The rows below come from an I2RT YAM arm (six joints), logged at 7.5 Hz.
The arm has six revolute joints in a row. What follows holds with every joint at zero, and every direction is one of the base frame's.
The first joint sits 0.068 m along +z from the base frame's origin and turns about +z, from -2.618 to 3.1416 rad.
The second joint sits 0.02 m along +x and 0.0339 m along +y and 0.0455 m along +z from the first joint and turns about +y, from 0 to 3.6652 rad.
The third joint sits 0.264 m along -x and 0.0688 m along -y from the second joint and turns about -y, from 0 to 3.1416 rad.
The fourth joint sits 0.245 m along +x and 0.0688 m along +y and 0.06 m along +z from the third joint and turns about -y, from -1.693 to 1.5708 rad.
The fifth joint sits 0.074 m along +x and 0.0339 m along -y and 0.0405 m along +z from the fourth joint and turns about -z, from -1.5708 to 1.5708 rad.
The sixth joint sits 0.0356 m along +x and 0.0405 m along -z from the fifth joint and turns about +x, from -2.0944 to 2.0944 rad.
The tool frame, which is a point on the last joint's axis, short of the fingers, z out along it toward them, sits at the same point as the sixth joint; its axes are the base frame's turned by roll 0, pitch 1.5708 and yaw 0 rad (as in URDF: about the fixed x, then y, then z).
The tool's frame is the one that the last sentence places.
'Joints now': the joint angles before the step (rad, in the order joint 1, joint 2, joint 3, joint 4, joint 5, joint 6). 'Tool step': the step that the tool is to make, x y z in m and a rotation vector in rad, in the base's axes. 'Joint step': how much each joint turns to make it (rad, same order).
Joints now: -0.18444 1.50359 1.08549 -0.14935 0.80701 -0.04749
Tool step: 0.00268 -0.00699 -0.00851 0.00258 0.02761 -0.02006
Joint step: -0.01869 0.02745 0.00000 0.00151 0.00268 -0.00228
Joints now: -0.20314 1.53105 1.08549 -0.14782 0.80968 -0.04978
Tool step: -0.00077 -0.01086 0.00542 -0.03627 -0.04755 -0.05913
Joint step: -0.02898 0.00038 0.00001 0.06026 0.03892 -0.00763
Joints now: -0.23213 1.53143 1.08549 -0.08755 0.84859 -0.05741
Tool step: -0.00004 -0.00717 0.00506 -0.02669 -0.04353 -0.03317
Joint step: -0.01906 0.00001 0.00000 0.05645 0.01985 -0.01029
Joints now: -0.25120 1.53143 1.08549 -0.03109 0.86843 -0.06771
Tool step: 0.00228 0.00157 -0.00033 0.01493 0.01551 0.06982
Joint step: 0.00151 0.00000 -0.00001 0.00534 -0.06562 -0.03243
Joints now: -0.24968 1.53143 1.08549 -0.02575 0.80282 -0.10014
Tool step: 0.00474 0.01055 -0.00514 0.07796 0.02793 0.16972
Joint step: 0.02022 -0.00001 -0.00002 -0.03737 -0.16442 -0.01259
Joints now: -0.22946 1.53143 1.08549 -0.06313 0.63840 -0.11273
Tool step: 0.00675 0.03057 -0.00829 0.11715 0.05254 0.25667
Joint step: 0.07171 -0.00001 0.00000 -0.07059 -0.21249 -0.00725
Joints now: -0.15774 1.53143 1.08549 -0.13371 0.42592 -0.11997
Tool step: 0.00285 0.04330 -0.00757 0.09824 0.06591 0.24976
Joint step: 0.10987 0.00000 0.00000 -0.07324 -0.16670 -0.00725
